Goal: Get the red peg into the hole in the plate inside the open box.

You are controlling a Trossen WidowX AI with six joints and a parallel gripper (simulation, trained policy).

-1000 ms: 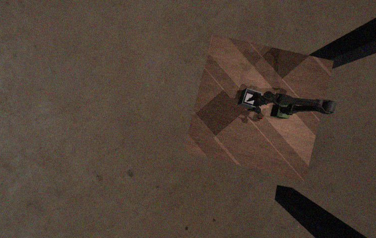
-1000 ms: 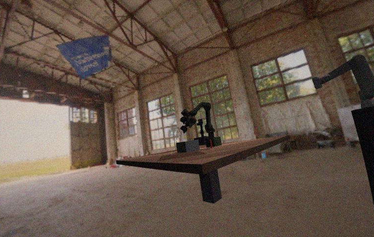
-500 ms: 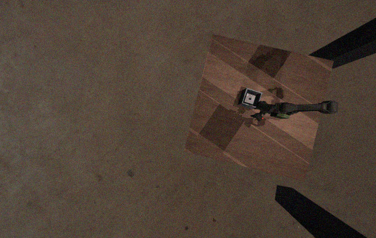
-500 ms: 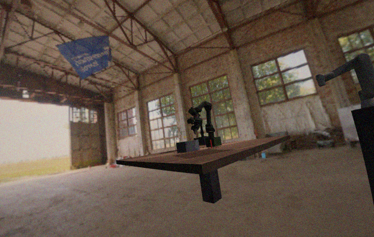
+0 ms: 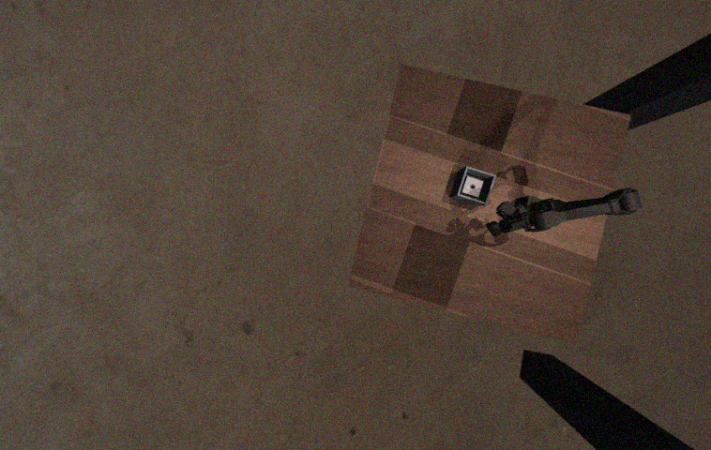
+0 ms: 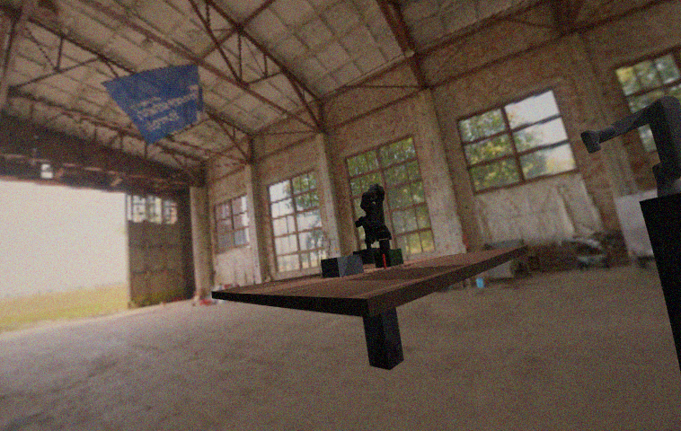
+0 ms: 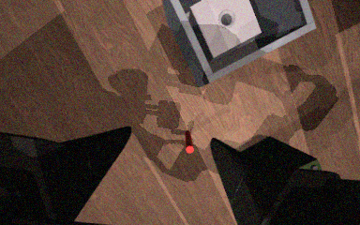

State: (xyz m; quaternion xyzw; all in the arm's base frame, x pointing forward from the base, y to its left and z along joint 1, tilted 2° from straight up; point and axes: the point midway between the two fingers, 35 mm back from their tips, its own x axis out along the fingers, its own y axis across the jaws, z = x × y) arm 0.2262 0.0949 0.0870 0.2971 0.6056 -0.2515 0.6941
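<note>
Now: the red peg 6 cm behind my gripper tip, 1 cm to the left of it and 10 cm below it. The rest, counted from my gripper tip: grey box (9 cm ahead, 17 cm to the right, 12 cm below); pale plate (9 cm ahead, 17 cm to the right, 10 cm below).
</note>
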